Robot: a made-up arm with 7 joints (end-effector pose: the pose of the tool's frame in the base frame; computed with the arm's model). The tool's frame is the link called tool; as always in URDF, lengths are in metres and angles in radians.
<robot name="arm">
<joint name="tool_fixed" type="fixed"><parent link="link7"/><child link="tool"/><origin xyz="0 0 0" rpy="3.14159 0 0"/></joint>
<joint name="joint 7" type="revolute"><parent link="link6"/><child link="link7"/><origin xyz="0.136 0 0" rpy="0 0 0"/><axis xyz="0 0 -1"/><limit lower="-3.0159" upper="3.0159" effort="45" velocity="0.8"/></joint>
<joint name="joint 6" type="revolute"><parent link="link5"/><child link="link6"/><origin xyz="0 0 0" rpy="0 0 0"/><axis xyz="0 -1 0"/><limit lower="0.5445" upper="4.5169" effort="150" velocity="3.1"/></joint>
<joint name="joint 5" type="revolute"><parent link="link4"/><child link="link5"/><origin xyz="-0.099 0 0.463" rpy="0 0 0"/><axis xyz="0 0 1"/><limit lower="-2.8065" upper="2.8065" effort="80" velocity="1.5"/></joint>
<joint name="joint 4" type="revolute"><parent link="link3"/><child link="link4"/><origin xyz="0.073 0 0" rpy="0 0 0"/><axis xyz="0 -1 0"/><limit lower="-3.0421" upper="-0.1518" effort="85" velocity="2.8"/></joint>
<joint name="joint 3" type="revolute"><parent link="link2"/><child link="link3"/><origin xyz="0 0 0.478" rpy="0 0 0"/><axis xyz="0 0 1"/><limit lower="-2.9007" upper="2.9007" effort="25" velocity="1.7"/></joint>
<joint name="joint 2" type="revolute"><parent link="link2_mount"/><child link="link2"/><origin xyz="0 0 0" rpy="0 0 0"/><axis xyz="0 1 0"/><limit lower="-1.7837" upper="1.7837" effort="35" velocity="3"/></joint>
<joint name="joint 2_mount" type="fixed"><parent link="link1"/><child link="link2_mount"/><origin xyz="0 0 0" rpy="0 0 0"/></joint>
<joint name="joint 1" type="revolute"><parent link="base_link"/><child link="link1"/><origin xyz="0 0 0.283" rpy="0 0 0"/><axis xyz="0 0 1"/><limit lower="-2.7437" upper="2.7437" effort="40" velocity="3.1"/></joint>
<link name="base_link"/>
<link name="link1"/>
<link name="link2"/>
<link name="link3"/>
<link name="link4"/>
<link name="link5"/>
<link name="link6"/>
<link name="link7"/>
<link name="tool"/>
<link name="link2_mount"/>
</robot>
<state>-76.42 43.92 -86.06 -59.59 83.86 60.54 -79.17</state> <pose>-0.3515 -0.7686 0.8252 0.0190 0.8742 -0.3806 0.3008</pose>
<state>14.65 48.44 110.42 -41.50 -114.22 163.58 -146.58</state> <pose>0.4076 0.4232 1.0496 0.7617 -0.2560 0.4352 0.4060</pose>
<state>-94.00 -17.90 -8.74 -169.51 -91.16 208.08 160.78</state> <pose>0.0670 -0.2171 0.4600 0.1812 -0.1193 0.9303 -0.2958</pose>
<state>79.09 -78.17 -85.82 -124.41 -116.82 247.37 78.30</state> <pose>0.3207 -0.3945 0.4283 0.6782 -0.3386 -0.1947 -0.6225</pose>
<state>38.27 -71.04 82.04 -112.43 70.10 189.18 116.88</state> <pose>-0.5964 0.1835 0.6155 0.7101 -0.6452 0.0738 0.2721</pose>
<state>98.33 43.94 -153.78 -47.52 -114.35 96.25 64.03</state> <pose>0.1554 0.3989 1.2443 0.7014 -0.2825 -0.4552 0.4701</pose>
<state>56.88 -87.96 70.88 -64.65 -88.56 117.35 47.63</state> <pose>-0.9030 -0.3827 0.4357 0.3291 0.0902 -0.0006 -0.9400</pose>
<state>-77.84 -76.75 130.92 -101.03 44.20 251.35 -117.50</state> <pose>0.2105 0.6449 0.1580 0.6234 -0.0691 0.5696 0.5312</pose>
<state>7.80 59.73 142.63 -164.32 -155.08 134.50 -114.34</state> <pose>-0.1706 0.0893 0.4372 0.5767 -0.6435 -0.1094 0.4912</pose>
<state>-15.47 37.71 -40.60 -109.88 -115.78 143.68 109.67</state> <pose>0.5141 -0.4708 0.2344 0.5959 0.7204 -0.2894 0.2055</pose>
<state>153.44 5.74 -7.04 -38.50 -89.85 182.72 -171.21</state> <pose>-0.3869 0.0810 1.1462 0.7759 -0.3331 -0.1768 0.5057</pose>
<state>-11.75 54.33 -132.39 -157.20 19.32 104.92 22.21</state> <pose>-0.2458 -0.2616 0.5118 0.0065 -0.0896 -0.9813 -0.1701</pose>
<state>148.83 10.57 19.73 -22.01 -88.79 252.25 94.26</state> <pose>-0.2397 0.0578 1.0780 0.8052 0.5053 -0.2842 0.1249</pose>
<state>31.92 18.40 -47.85 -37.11 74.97 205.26 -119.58</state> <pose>0.4055 -0.0273 1.1006 0.5695 0.3554 0.0097 0.7412</pose>
